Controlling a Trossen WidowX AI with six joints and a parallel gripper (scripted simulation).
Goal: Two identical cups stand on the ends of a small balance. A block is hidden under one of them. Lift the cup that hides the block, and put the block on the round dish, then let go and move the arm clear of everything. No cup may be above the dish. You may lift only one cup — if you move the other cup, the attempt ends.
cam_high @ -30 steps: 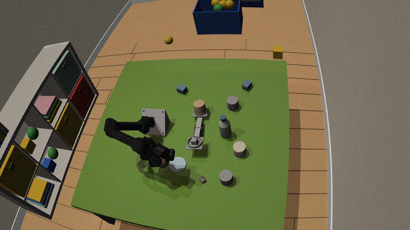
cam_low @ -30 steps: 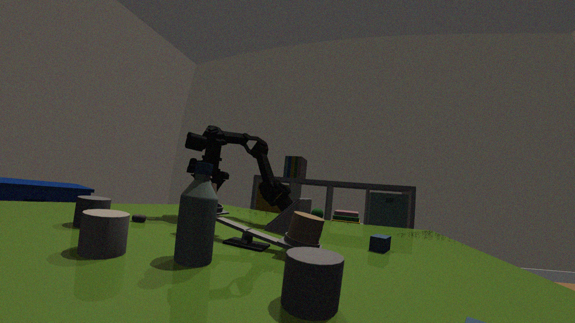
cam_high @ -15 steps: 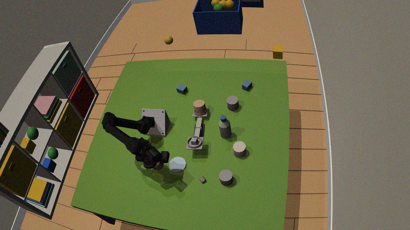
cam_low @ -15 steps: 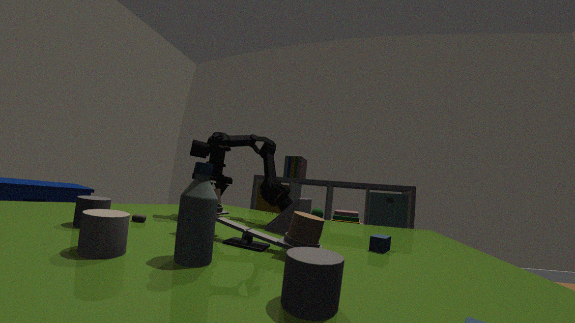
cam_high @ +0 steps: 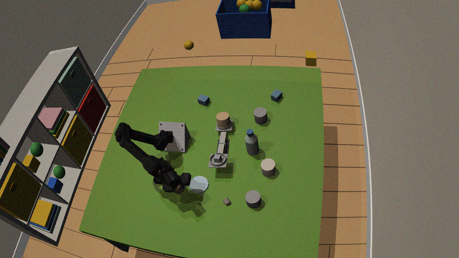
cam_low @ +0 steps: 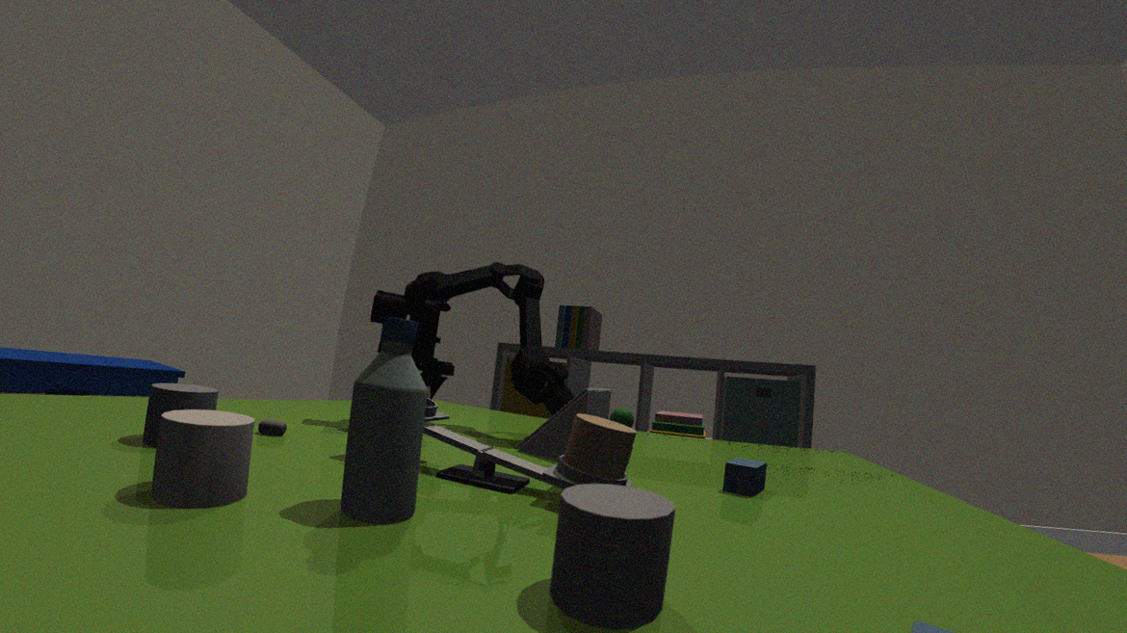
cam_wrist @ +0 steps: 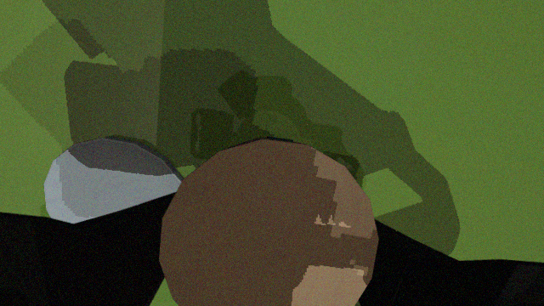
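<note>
The grey block is 200 mm ahead of my gripper tip, 150 mm to the left of it and 50 mm above it. Also, from my gripper tip: pale round dish: 100 mm ahead, 40 mm to the left, 40 mm below; then small pebble: 260 mm ahead, 50 mm to the right, 30 mm below; then brown cup: 20 mm to the right, 10 mm above.
</note>
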